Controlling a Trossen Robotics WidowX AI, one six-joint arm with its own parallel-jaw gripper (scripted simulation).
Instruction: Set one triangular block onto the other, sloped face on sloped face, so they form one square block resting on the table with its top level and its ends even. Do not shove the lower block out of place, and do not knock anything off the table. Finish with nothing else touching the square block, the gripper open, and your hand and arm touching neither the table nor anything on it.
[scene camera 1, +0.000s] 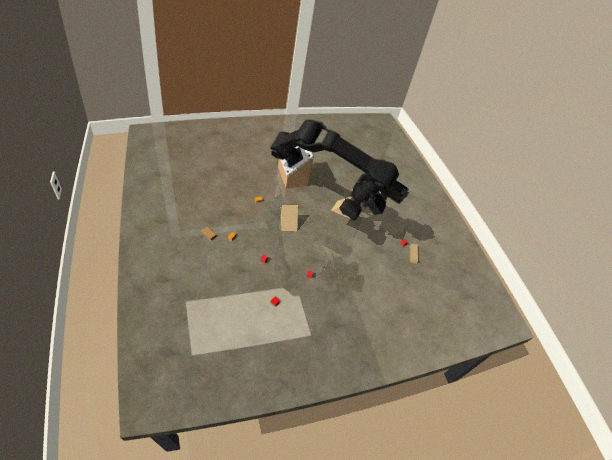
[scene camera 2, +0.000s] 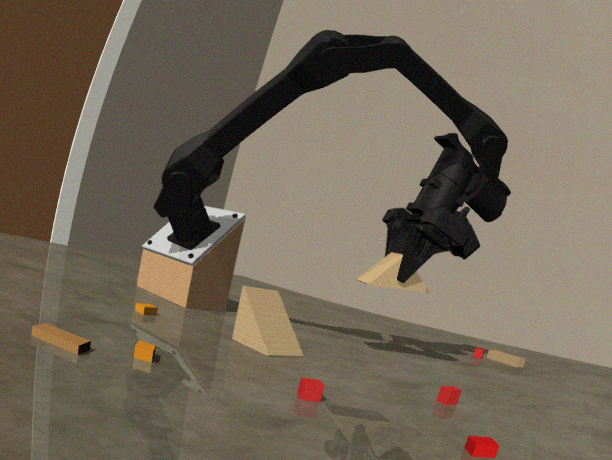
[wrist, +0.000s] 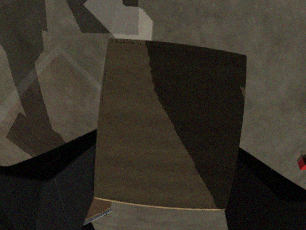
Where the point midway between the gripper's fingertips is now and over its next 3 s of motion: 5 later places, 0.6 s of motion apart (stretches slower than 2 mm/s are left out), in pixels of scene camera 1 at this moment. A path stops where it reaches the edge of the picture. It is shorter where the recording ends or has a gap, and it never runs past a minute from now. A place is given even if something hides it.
My gripper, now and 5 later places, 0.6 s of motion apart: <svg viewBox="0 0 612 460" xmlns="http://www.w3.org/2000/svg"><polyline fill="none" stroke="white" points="346,208 346,208 341,209 322,209 300,206 294,211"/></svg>
